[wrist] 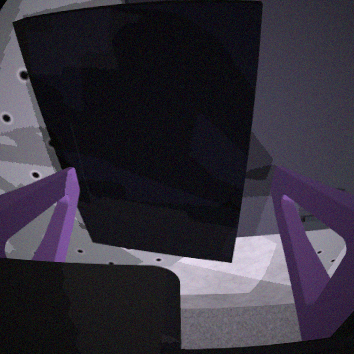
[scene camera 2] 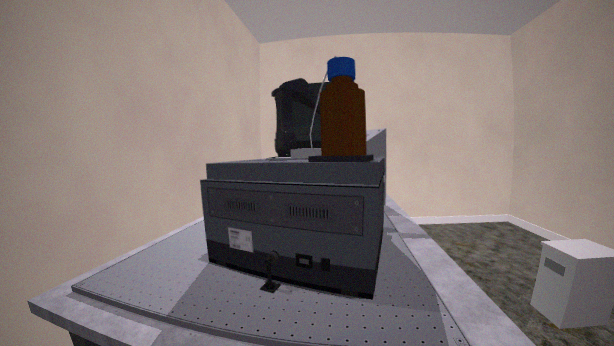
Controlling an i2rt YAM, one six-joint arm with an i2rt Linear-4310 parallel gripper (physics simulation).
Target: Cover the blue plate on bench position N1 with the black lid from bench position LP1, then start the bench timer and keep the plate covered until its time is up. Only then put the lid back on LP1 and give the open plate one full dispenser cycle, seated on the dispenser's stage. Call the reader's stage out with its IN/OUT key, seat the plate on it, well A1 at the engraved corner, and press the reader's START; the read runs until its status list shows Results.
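Frame: origin at the arm's base, x back, y right, z up, level; metres.
Seen in the pictures: gripper, fingertip midpoint: (wrist: 174,177).
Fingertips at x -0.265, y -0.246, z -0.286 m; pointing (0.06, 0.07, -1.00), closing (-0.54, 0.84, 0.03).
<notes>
Pixels of each thing's top centre, then the offset from my fingertips to it. "pt": a spot on its surface instead. Level surfaces: height alone.
- black lid, middle of its top: (wrist: 143,183) dx -0.002, dy -0.017, dz +0.016 m
- large grey instrument, surface spot: (scene camera 2: 285,220) pt dx +0.048, dy -0.463, dz +0.117 m
- amber bottle, surface spot: (scene camera 2: 343,120) pt dx +0.152, dy -0.454, dz +0.288 m
- grey block, middle of its top: (wrist: 283,123) dx -0.049, dy +0.022, dz +0.001 m
- perforated bench top, its level: dz -0.012 m
The black lid (wrist: 160,130) fills the middle of the wrist view as a dark, slightly turned rectangle. My gripper (wrist: 174,177) is open, with its purple fingers on either side of the lid's near part. The left fingertip overlaps the lid's left edge in the view; a gap shows between the right edge and the right fingertip. The lid is not gripped. Whether the fingertips are level with it is hard to tell. The blue plate does not show in either view. In scene camera 2 the gripper is hidden behind the large grey instrument (scene camera 2: 285,220).
An amber bottle (scene camera 2: 343,120) with a blue cap stands on the instrument, a thin tube beside it. The dark arm (scene camera 2: 295,117) rises behind. A grey block (wrist: 305,90) lies right of the lid. A small black stand (scene camera 2: 270,280) is on the perforated bench top (scene camera 2: 240,310).
</notes>
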